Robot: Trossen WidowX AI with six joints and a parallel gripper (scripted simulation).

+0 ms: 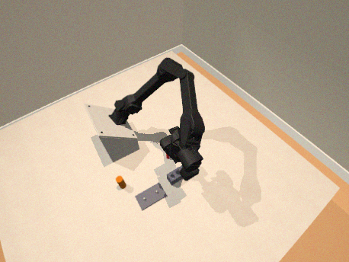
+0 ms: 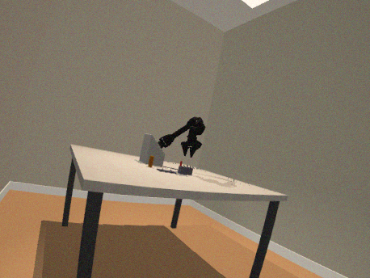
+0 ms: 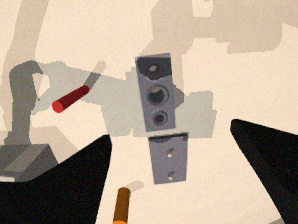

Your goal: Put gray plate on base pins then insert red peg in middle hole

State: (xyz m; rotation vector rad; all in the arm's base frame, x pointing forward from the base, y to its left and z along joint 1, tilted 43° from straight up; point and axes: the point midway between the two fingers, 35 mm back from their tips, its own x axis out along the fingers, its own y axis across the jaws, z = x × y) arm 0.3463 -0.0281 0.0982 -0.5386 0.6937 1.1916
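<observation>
The gray plate is 1 cm to the left of my gripper tip and 9 cm below it. Round my gripper tip: orange cylinder: 14 cm behind, 20 cm to the right, 9 cm below; base: 2 cm behind, 14 cm to the right, 12 cm below; red peg: 11 cm behind, 4 cm to the left, 9 cm below.
</observation>
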